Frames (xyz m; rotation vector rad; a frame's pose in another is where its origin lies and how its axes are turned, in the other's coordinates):
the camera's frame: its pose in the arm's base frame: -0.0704 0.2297 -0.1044 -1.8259 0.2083 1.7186
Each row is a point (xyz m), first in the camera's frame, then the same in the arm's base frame.
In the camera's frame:
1: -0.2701 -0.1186 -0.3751
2: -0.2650 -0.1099 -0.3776
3: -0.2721 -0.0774 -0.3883
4: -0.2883 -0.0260 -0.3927
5: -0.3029 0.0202 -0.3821
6: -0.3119 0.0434 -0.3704
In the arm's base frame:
1: 0.2698 0.0480 0.1766
2: 0.2682 0.0412 0.1689
3: 0.2598 0.0075 0.1647
4: 0.2351 -0.0405 0.1633
5: 0.2005 -0.0761 0.1626
6: 0.1775 -0.0910 0.1640

